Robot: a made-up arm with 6 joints. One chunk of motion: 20 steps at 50 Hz.
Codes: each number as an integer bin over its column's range. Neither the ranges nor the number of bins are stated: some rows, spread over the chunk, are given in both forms.
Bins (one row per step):
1: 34 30 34 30 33 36
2: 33 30 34 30 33 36
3: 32 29 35 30 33 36
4: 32 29 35 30 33 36
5: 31 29 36 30 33 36
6: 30 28 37 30 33 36
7: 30 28 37 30 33 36
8: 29 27 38 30 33 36
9: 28 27 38 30 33 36
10: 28 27 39 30 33 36
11: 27 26 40 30 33 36
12: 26 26 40 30 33 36
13: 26 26 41 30 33 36
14: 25 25 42 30 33 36
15: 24 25 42 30 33 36
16: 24 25 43 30 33 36
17: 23 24 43 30 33 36
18: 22 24 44 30 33 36
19: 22 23 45 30 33 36
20: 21 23 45 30 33 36
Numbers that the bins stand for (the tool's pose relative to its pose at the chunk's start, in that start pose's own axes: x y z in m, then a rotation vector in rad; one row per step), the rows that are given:
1: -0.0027 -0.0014 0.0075 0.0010 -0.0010 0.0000
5: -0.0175 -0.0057 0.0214 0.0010 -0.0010 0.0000
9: -0.0322 -0.0143 0.0354 0.0010 -0.0010 0.0000
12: -0.0421 -0.0186 0.0494 0.0010 -0.0010 0.0000
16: -0.0519 -0.0229 0.0703 0.0010 -0.0010 0.0000
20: -0.0667 -0.0314 0.0843 0.0010 -0.0010 0.0000
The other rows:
2: -0.0076 -0.0014 0.0075 0.0010 -0.0010 0.0000
3: -0.0125 -0.0057 0.0144 0.0010 -0.0010 0.0000
4: -0.0125 -0.0057 0.0144 0.0010 -0.0010 0.0000
6: -0.0224 -0.0100 0.0284 0.0010 -0.0010 0.0000
7: -0.0224 -0.0100 0.0284 0.0010 -0.0010 0.0000
8: -0.0273 -0.0143 0.0354 0.0010 -0.0010 0.0000
10: -0.0322 -0.0143 0.0424 0.0010 -0.0010 0.0000
11: -0.0371 -0.0186 0.0494 0.0010 -0.0010 0.0000
13: -0.0421 -0.0186 0.0563 0.0010 -0.0010 0.0000
14: -0.0470 -0.0229 0.0633 0.0010 -0.0010 0.0000
15: -0.0519 -0.0229 0.0633 0.0010 -0.0010 0.0000
17: -0.0568 -0.0271 0.0703 0.0010 -0.0010 0.0000
18: -0.0617 -0.0271 0.0773 0.0010 -0.0010 0.0000
19: -0.0617 -0.0314 0.0843 0.0010 -0.0010 0.0000

